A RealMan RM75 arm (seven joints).
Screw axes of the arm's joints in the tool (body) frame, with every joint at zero. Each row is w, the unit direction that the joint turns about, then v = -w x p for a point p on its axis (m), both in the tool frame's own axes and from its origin. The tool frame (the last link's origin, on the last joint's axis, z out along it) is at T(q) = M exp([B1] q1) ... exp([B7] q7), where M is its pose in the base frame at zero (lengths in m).
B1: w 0 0 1 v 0 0 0
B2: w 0 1 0 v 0.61 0 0
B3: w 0 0 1 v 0 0 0
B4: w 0 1 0 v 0.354 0 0
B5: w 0 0 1 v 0 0 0
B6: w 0 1 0 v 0.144 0 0
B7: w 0 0 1 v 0 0 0
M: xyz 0 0 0.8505 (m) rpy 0 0 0 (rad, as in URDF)
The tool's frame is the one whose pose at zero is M.
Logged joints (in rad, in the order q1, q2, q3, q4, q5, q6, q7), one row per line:
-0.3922 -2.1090 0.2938 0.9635 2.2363 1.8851 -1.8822
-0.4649 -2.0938 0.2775 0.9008 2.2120 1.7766 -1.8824
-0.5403 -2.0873 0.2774 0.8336 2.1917 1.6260 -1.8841
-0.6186 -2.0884 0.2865 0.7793 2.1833 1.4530 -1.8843
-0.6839 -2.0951 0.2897 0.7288 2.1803 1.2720 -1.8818
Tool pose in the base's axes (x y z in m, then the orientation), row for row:
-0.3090 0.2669 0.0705 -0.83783 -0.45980 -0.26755 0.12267
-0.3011 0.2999 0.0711 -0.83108 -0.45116 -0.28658 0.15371
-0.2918 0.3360 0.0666 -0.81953 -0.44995 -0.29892 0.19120
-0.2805 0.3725 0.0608 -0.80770 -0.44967 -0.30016 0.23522
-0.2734 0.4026 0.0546 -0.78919 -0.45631 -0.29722 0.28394
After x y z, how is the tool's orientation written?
As a quaternion, x y z w.
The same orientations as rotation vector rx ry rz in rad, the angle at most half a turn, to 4 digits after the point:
-2.4445 -1.3415 -0.7806
-2.3827 -1.2935 -0.8216
-2.3018 -1.2638 -0.8396
-2.2161 -1.2337 -0.8235
-2.1118 -1.2211 -0.7953

